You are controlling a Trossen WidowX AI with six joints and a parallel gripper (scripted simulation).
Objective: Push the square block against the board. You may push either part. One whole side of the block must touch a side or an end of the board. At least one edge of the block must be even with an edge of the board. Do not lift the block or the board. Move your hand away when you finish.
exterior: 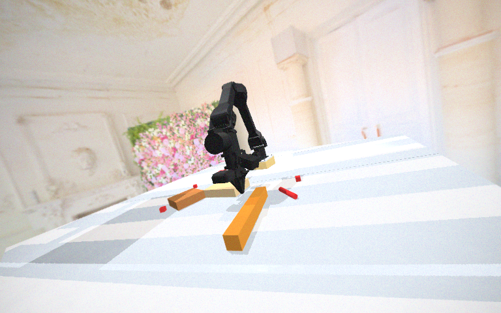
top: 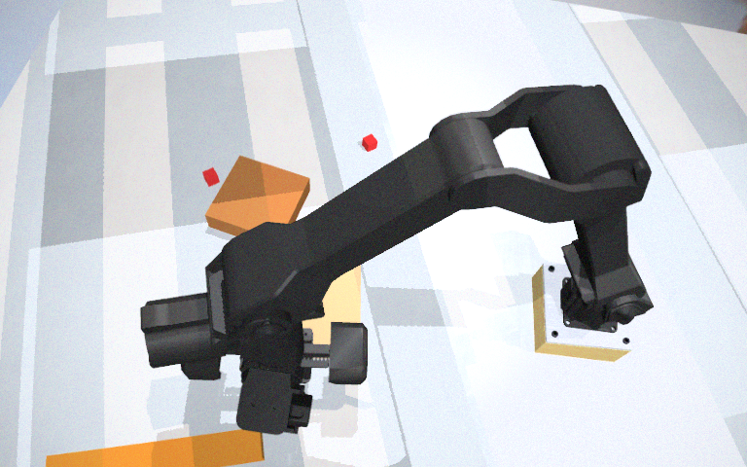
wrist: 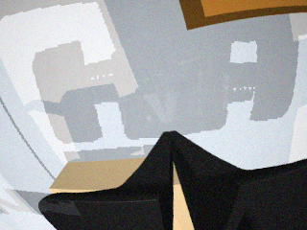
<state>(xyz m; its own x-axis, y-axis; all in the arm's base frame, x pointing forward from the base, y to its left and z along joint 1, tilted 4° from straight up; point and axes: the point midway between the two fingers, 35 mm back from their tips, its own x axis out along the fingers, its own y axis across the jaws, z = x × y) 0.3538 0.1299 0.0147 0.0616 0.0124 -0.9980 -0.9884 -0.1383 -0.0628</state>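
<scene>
My gripper tip is 20 mm past the pale cream board, 90 mm to the left of it and 10 mm below it. Round my gripper tip: long orange bar (110 mm ahead, 120 mm to the left, 10 mm above); then brown block (80 mm ahead, 220 mm to the right, 10 mm above).
</scene>
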